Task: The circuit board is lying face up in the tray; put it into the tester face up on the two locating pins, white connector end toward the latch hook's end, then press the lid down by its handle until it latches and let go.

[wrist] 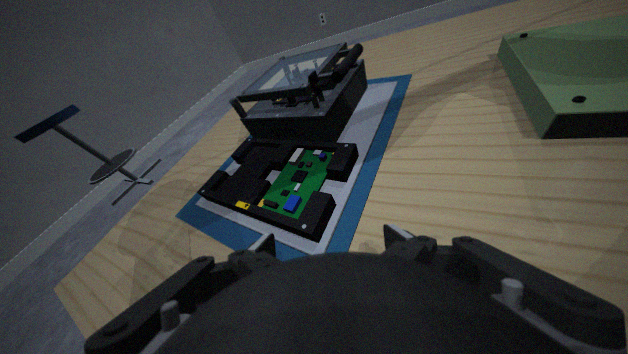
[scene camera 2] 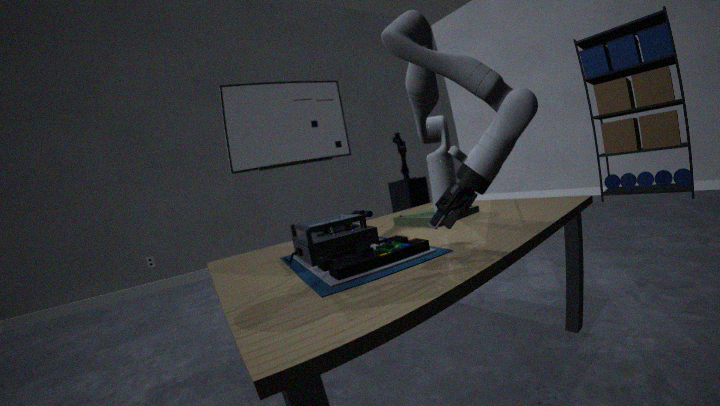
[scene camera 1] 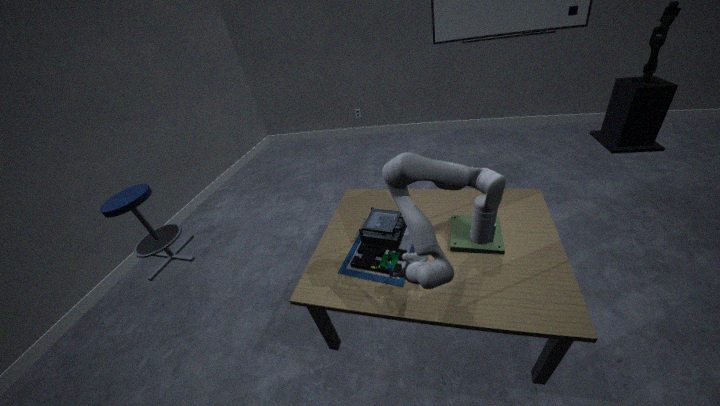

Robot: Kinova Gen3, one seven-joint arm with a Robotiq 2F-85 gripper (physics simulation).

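Seen in the pictures: gripper, fingertip midpoint: (wrist: 328, 241) (scene camera 2: 439, 226); arm's base at its link origin: (scene camera 1: 480, 237).
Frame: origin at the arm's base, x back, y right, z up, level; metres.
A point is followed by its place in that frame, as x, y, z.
Note:
The green circuit board (scene camera 1: 389, 260) {-0.394, -0.137, -0.005} (scene camera 2: 392, 247) {-0.395, -0.138, -0.005} (wrist: 307, 172) {-0.384, -0.124, -0.004} lies face up in the right part of the black tray (scene camera 1: 364, 260) {-0.507, -0.138, -0.007} (scene camera 2: 352, 265) {-0.531, -0.173, 0.001} (wrist: 320, 213) {-0.346, -0.186, 0.002}. Its white connector is at the end near the tester, its blue block at the opposite end. The black tester (scene camera 1: 380, 241) {-0.444, -0.041, 0.015} (scene camera 2: 345, 245) {-0.455, -0.038, 0.010} (wrist: 300, 124) {-0.411, -0.047, 0.021} stands behind the tray. Its clear lid is raised, with a gap above the body; the dark handle (scene camera 2: 364, 214) {-0.377, -0.030, 0.069} (wrist: 348, 62) {-0.335, 0.014, 0.069} is on the lid's right side. My gripper (scene camera 2: 442, 223) {-0.321, -0.222, 0.025} (wrist: 328, 241) {-0.321, -0.222, 0.025} is open and empty, above the table beside the tray's right end. The arm hides it in scene camera 1.
Tray and tester stand on a blue-bordered mat (scene camera 1: 373, 276) {-0.457, -0.212, -0.023} (scene camera 2: 325, 291) {-0.606, -0.185, -0.024} (wrist: 365, 182) {-0.311, -0.124, -0.024} on the wooden table (scene camera 1: 524, 297) {0.116, -0.287, -0.026} (scene camera 2: 282, 322) {-0.713, -0.237, -0.026} (wrist: 450, 185) {-0.223, -0.126, -0.026}. The green base plate (scene camera 1: 459, 242) {-0.094, -0.037, 0.004} (scene camera 2: 413, 220) {-0.127, 0.048, -0.006} (wrist: 560, 75) {-0.107, 0.006, 0.004} lies to the right. A blue stool (scene camera 1: 126, 200) (wrist: 47, 123) stands off the table.

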